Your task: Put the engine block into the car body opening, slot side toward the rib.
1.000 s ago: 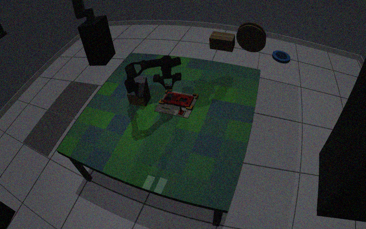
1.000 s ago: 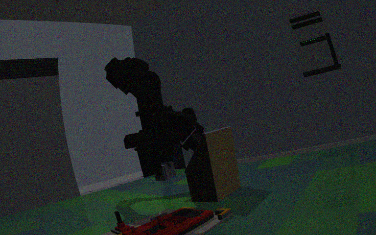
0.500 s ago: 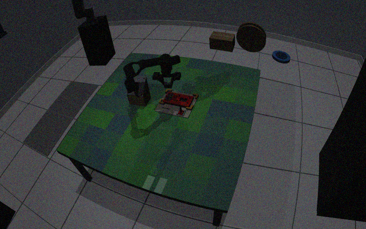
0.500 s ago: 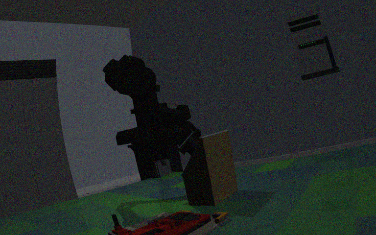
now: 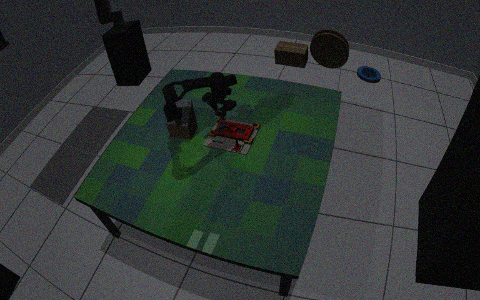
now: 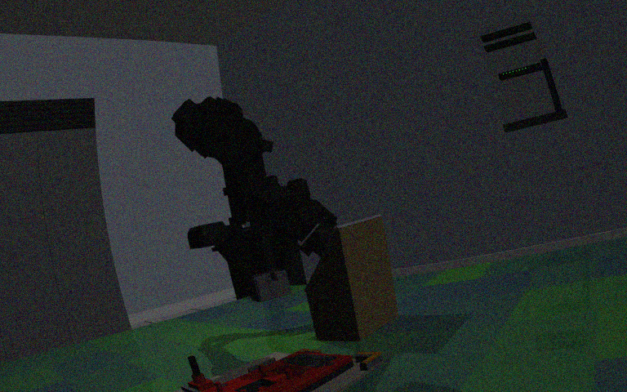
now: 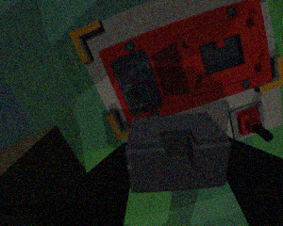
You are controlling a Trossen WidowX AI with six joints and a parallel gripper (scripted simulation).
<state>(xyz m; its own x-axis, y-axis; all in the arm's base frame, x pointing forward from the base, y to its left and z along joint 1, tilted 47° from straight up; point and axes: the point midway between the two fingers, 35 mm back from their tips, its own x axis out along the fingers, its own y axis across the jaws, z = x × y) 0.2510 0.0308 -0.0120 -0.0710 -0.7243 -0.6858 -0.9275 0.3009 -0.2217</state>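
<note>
The pale plate lies 13 cm below my gripper tip and 5 cm ahead of it. From my gripper tip the other things lie so: engine block: 1 cm above.
</note>
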